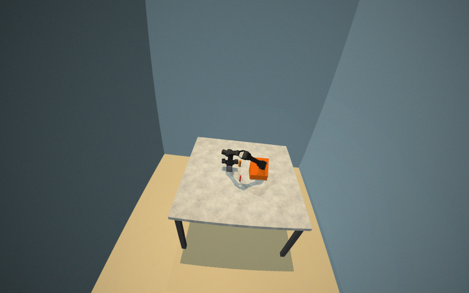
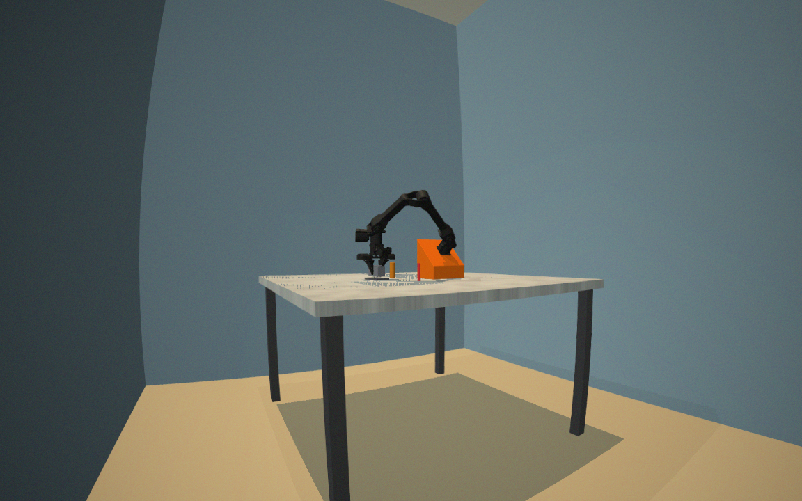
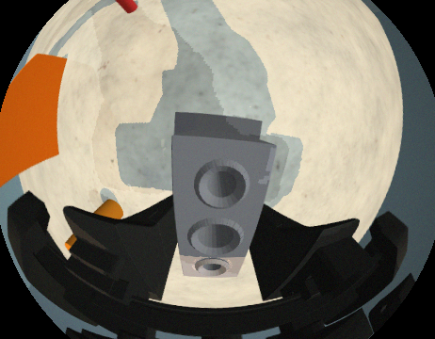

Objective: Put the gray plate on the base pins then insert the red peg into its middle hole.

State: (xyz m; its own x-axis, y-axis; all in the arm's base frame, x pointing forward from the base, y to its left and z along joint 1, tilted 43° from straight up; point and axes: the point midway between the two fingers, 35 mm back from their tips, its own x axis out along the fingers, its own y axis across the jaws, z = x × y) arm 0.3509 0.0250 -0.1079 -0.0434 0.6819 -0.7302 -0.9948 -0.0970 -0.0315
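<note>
My gripper tip is 3 cm below the gray plate. Also, from my gripper tip: red peg (13 cm behind, 18 cm to the left, 2 cm above); then orange peg (12 cm behind, 6 cm to the right, 2 cm above).
</note>
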